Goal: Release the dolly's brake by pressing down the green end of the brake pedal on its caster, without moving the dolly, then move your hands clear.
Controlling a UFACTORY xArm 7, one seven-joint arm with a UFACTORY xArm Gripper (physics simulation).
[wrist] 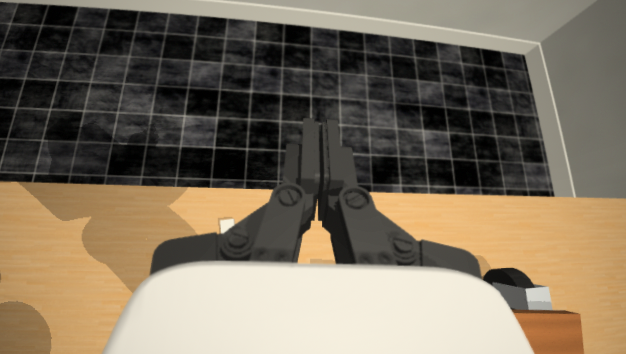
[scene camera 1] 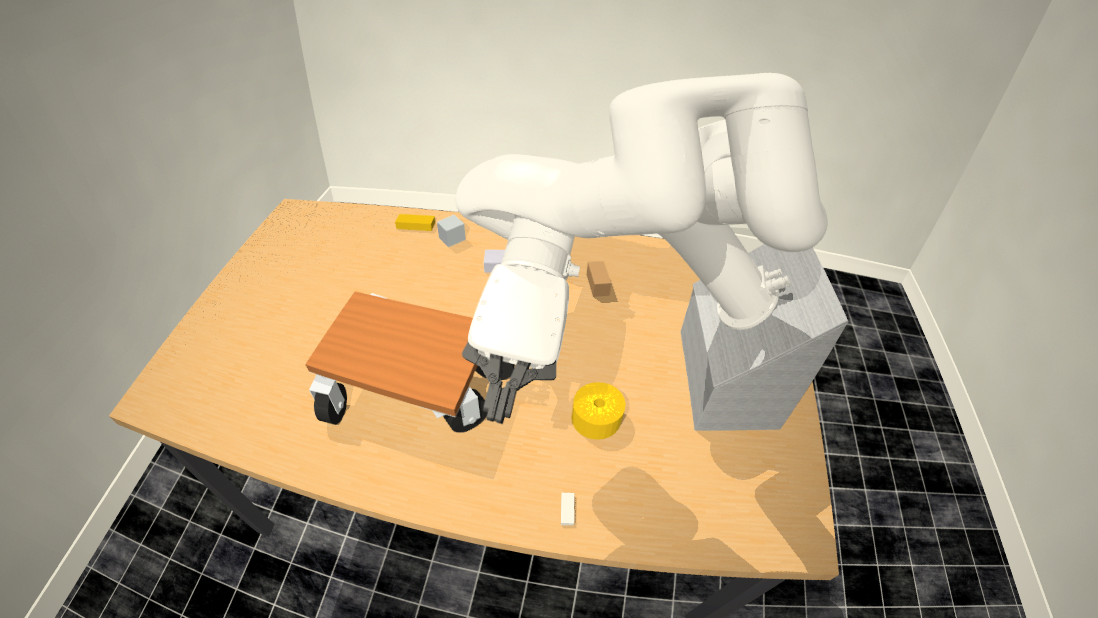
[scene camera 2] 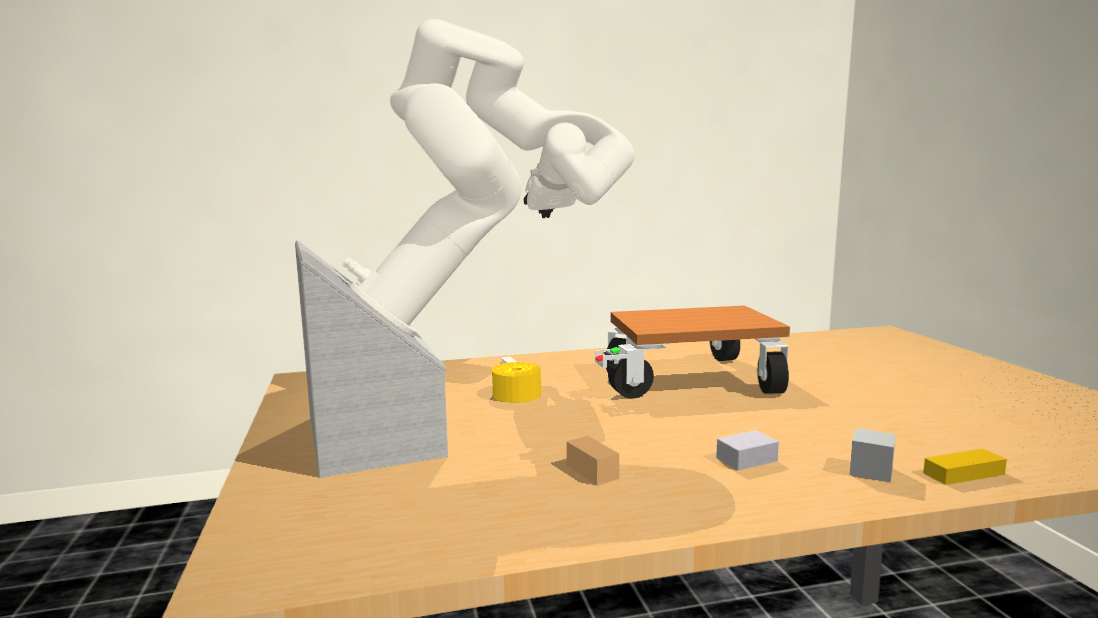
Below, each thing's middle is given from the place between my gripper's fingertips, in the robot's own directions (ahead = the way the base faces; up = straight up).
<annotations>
I see my gripper 30 cm above the yellow cylinder (scene camera 1: 598, 408), 26 cm to the left of it and 9 cm past it. Round my hand: dolly (scene camera 1: 407, 352): 27 cm below, 24 cm ahead, 22 cm to the right; then tan block (scene camera 2: 596, 462): 61 cm to the right, 31 cm below; then pedal caster (scene camera 2: 635, 354): 30 cm to the right, 28 cm below, 13 cm ahead.
</annotations>
